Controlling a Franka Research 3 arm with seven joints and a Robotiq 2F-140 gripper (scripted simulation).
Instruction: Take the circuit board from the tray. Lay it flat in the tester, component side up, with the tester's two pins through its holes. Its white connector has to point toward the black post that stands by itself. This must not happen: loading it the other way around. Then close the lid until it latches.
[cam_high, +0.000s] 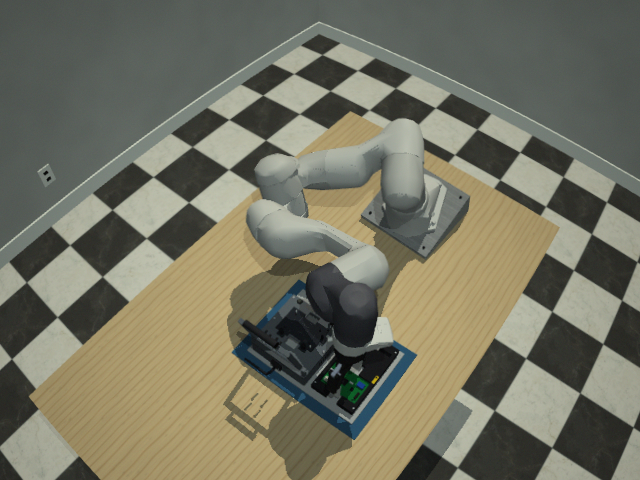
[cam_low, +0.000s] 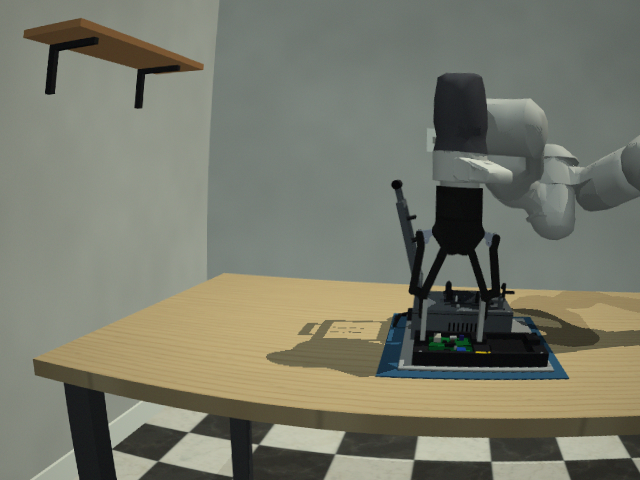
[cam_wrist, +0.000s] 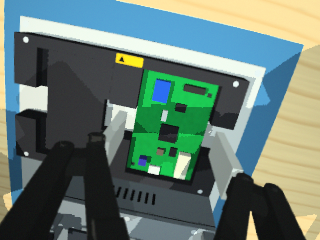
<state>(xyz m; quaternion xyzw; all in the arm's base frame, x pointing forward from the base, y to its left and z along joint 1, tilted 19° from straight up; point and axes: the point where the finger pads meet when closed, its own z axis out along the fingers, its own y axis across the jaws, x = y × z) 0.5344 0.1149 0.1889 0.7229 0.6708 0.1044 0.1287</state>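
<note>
My hand is 4 cm above the green circuit board. Also, from my hand: black post (11 cm behind, 10 cm to the right, 3 cm above); then lid (18 cm to the right, 13 cm above, 7 cm ahead).
</note>
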